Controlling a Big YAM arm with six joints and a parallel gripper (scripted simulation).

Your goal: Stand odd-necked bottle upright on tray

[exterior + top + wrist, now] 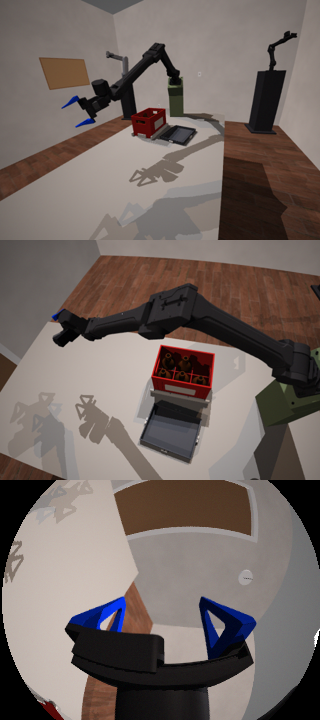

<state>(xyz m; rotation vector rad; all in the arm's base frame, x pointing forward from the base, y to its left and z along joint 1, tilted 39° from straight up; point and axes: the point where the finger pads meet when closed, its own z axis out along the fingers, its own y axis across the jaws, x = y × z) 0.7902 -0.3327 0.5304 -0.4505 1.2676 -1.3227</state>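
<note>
Right now the crate is 58 cm behind my hand, 25 cm below it and 12 cm to the left of it. Also, from my hand: dark grey tray (53 cm behind, 39 cm to the left, 32 cm below); then brown bottle (49 cm behind, 25 cm below, 15 cm to the left).
</note>
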